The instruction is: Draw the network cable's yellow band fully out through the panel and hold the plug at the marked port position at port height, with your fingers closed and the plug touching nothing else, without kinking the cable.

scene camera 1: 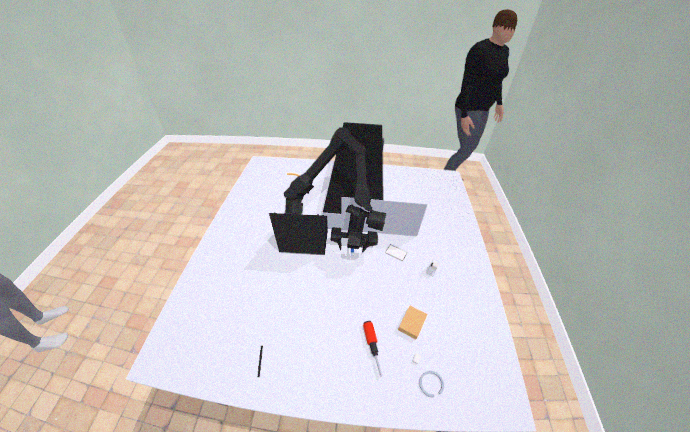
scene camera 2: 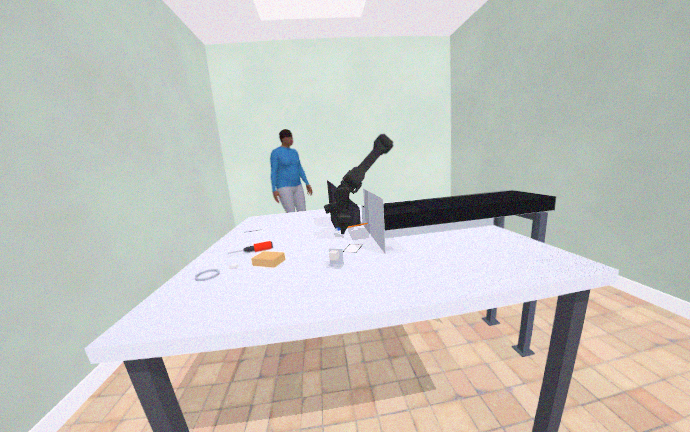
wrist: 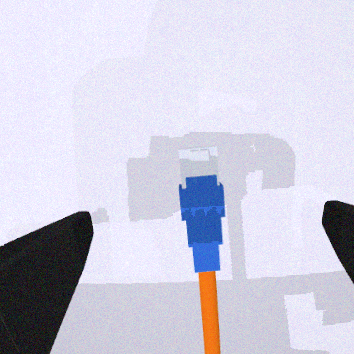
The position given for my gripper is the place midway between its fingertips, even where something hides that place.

I see my gripper [scene camera 1: 351,251] and a blue plug [wrist: 201,197].
My gripper is seen too in the wrist view [wrist: 207,217].
